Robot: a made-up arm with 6 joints.
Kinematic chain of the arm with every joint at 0, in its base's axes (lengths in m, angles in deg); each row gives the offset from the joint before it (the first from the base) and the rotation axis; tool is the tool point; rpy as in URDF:
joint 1: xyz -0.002 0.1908 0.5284 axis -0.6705 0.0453 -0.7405
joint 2: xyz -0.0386 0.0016 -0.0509 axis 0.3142 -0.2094 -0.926
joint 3: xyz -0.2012 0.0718 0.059 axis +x
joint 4: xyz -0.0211 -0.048 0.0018 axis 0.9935 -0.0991 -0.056
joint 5: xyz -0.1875 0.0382 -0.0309 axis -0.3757 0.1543 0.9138
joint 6: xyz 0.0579 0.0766 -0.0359 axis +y
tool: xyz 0.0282 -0.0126 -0.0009 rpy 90 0 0
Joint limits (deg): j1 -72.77..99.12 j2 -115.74..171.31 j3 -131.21..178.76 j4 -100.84..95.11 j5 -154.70..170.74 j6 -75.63..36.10
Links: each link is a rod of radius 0.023 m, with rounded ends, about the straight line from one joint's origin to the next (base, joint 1, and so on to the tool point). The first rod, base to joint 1, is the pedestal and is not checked.
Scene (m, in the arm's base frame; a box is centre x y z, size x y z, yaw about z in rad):
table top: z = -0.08
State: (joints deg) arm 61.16 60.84 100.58 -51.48 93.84 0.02
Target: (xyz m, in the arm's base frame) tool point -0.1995 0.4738 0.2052
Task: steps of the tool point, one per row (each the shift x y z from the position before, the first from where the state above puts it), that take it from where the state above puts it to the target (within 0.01 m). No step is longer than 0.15 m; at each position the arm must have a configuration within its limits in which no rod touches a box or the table.
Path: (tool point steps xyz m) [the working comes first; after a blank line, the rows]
Joints at the target: 54.00 18.79 57.87 -81.80 39.31 2.29
Straight joint move there: clear.

1: -0.0946 0.0127 -0.0301
2: -0.1073 -0.0028 -0.0130
3: -0.1135 -0.0208 0.0103
4: -0.1086 -0.0392 0.0380

